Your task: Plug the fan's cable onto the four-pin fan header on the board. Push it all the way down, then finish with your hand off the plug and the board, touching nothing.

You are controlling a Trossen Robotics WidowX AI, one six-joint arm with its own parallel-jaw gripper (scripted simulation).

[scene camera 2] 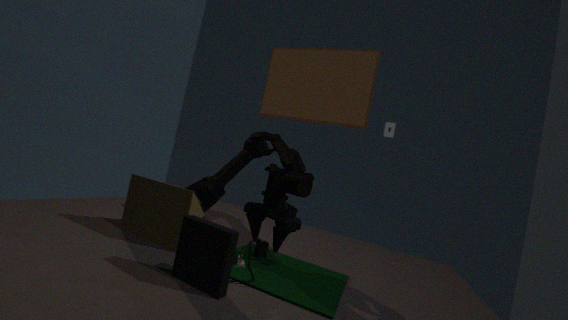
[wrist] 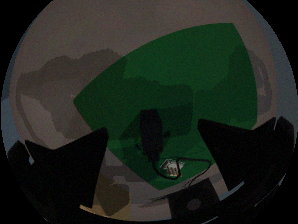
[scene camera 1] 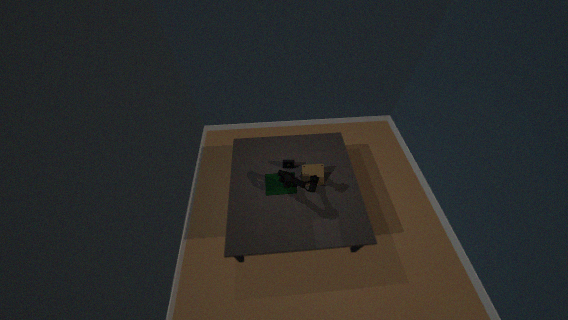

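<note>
Gripper state: my gripper (scene camera 2: 264,246), (wrist: 153,128) is open and holds nothing. The black fan (scene camera 2: 204,256), (wrist: 202,195) is visible, as are a green board (wrist: 204,72) and a dark plug (wrist: 151,127).
</note>
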